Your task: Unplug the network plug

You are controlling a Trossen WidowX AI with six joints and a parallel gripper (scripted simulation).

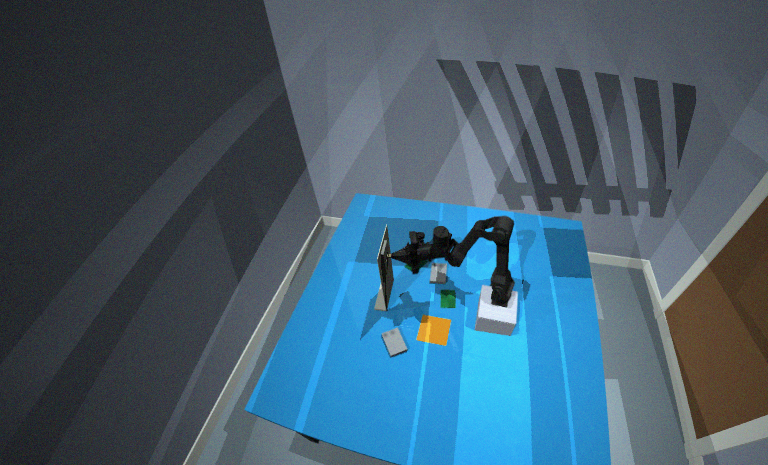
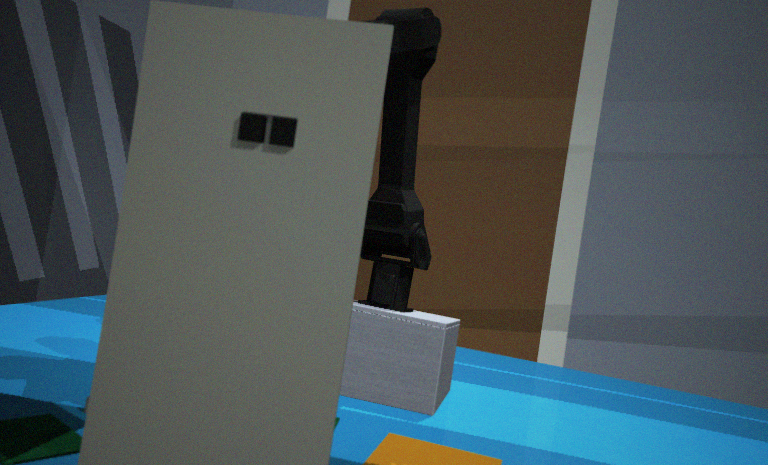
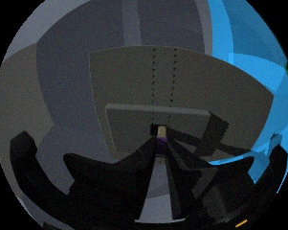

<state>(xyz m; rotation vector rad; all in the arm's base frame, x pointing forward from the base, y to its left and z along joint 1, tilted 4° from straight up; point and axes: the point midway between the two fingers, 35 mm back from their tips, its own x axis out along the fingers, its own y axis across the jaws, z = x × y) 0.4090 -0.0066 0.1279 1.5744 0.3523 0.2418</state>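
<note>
The orange square is 27 cm below my gripper tip, 20 cm behind it and 12 cm to the left of it. The rest, counted from my gripper tip: upright panel (11 cm below, 3 cm ahead, 1 cm to the left); then network plug (right at my gripper tip).
</note>
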